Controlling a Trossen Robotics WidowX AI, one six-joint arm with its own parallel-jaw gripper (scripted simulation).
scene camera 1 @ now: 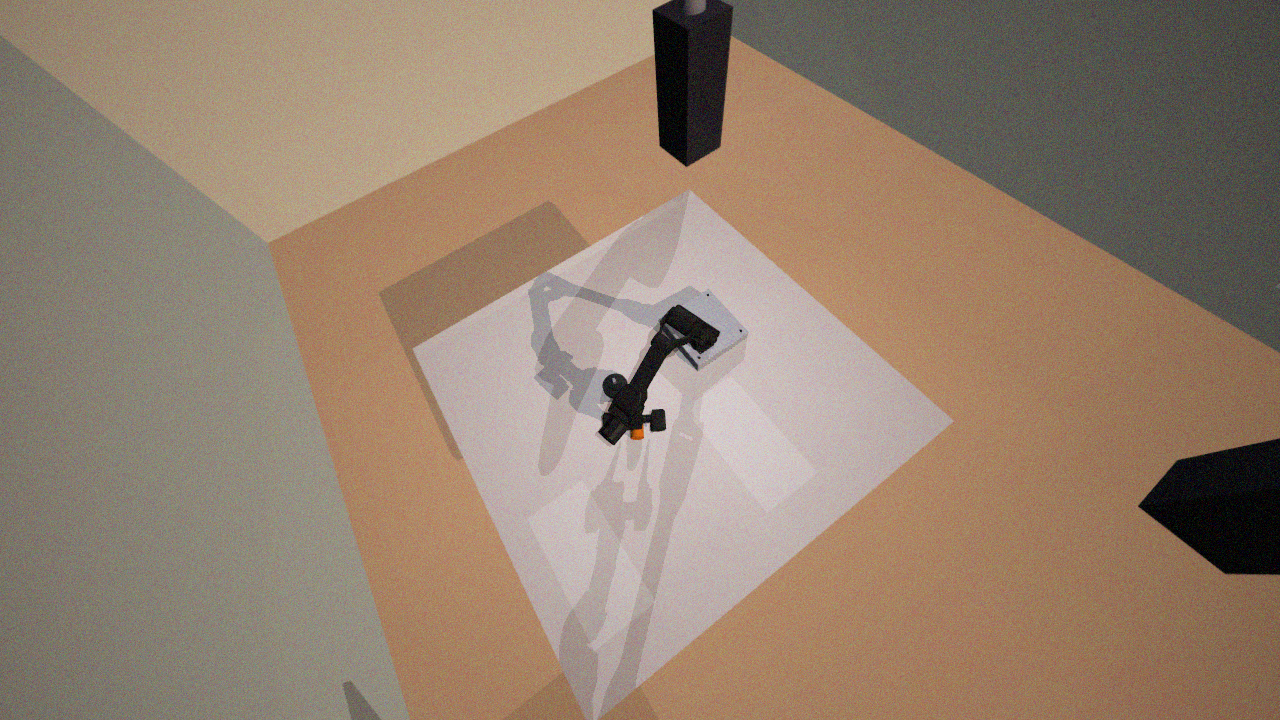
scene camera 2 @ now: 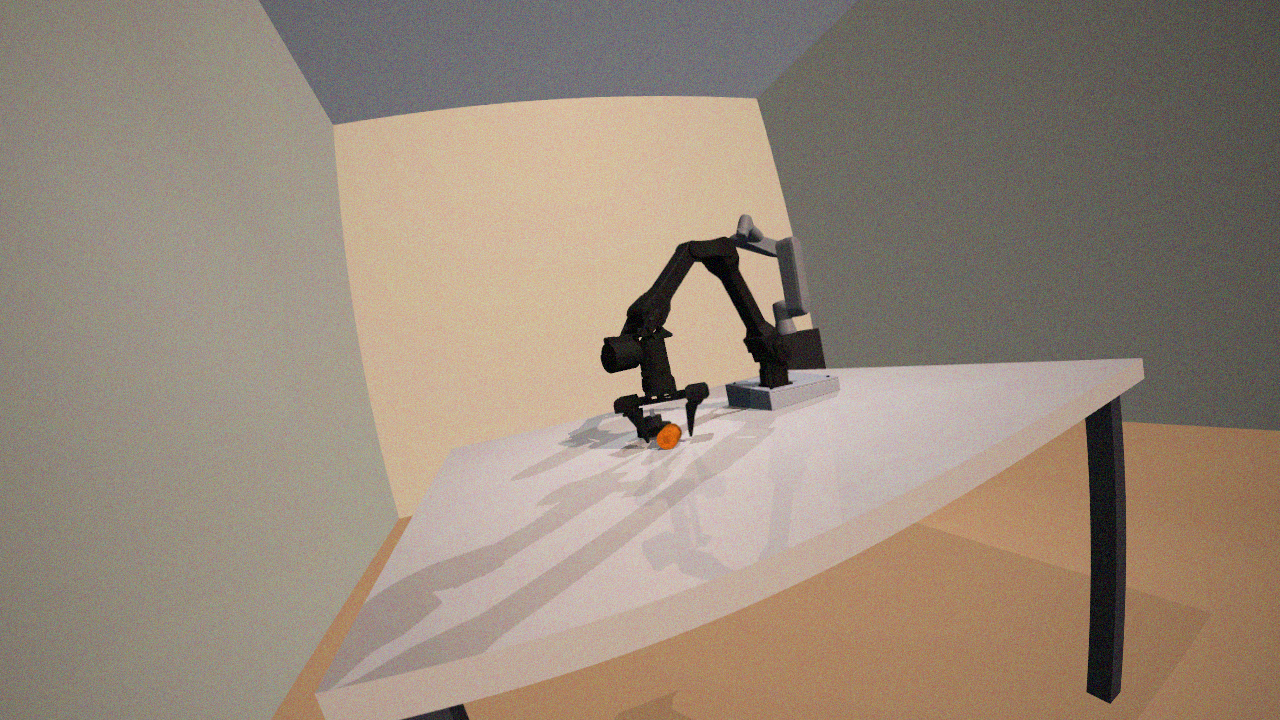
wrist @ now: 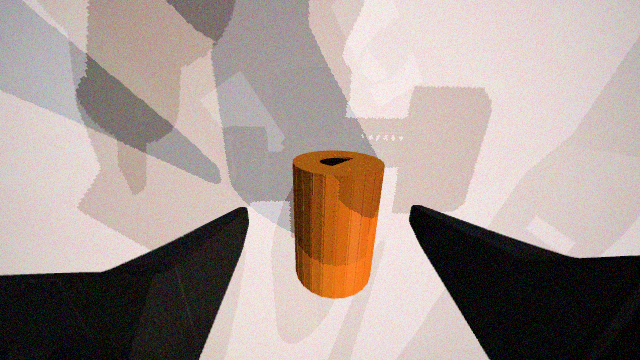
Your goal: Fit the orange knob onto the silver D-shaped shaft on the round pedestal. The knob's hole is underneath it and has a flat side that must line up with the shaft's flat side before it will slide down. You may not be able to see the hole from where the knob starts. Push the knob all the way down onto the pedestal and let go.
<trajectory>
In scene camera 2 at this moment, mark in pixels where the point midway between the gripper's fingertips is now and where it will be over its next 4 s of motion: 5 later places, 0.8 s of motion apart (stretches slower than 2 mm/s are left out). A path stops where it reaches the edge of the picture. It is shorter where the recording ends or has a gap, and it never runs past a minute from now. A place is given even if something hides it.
My gripper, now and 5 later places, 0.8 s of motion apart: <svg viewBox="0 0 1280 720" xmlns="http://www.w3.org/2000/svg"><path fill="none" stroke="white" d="M669 439L663 410L662 406L661 405L664 418L667 435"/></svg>
</trajectory>
